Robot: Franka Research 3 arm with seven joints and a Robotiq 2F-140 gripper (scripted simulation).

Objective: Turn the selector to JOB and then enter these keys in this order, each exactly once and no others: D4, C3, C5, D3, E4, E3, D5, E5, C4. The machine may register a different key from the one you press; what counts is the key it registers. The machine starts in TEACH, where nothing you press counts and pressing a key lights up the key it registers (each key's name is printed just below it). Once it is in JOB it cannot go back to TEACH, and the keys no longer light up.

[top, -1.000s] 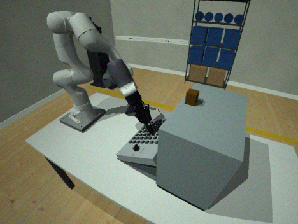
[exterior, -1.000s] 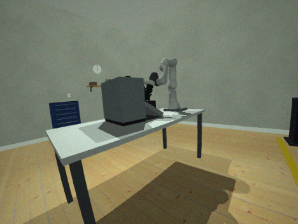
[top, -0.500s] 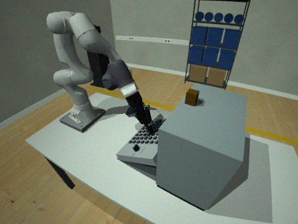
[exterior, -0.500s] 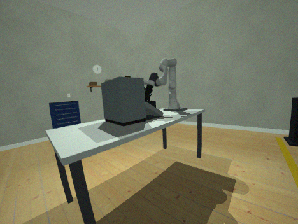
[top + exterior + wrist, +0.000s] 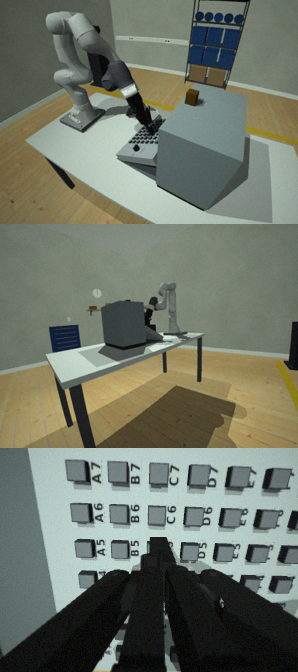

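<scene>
Right now the key is 20 mm ahead of my hand, 30 mm to the left of it and 30 mm below it. Also, from my hand: selector knob 30 mm behind, 130 mm to the right, 40 mm below.
</scene>
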